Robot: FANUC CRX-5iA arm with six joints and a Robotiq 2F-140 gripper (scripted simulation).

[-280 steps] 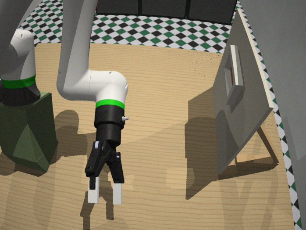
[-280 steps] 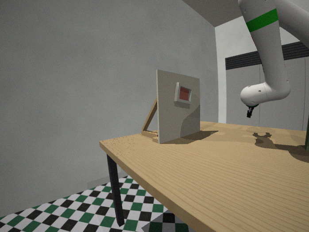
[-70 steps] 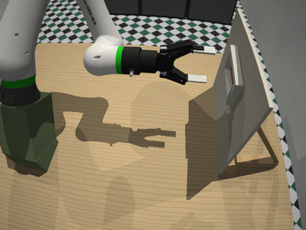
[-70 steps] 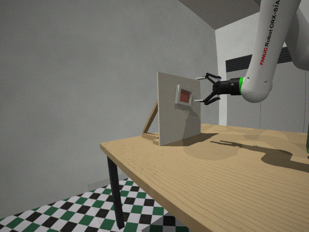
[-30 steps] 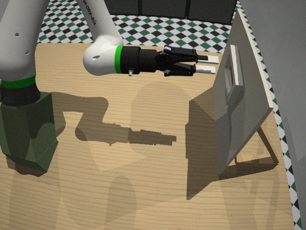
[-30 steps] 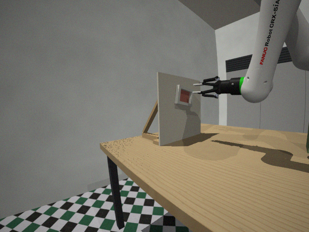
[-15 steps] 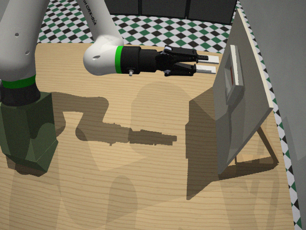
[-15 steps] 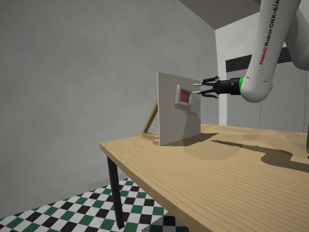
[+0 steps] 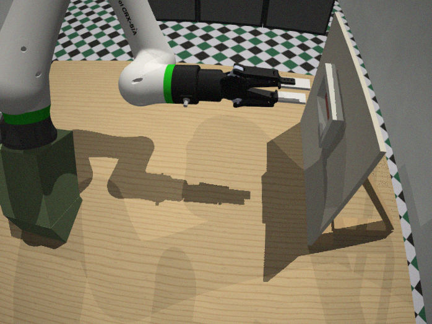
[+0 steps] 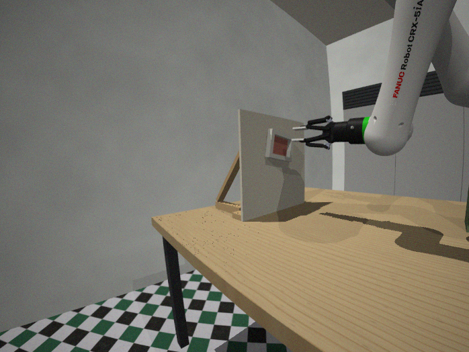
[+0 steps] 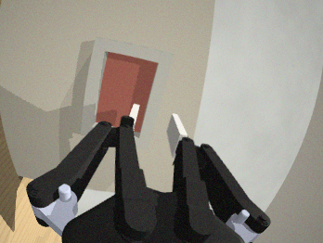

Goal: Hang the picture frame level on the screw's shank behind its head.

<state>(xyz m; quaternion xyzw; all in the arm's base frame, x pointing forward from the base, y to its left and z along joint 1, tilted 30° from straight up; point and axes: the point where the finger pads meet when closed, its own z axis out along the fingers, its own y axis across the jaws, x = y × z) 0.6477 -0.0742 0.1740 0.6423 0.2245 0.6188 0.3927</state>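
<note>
My gripper is now 100 mm short of the picture frame and 50 mm above it. The rest, counted from my hand: upright board 130 mm below, 120 mm ahead, 10 mm to the right.
</note>
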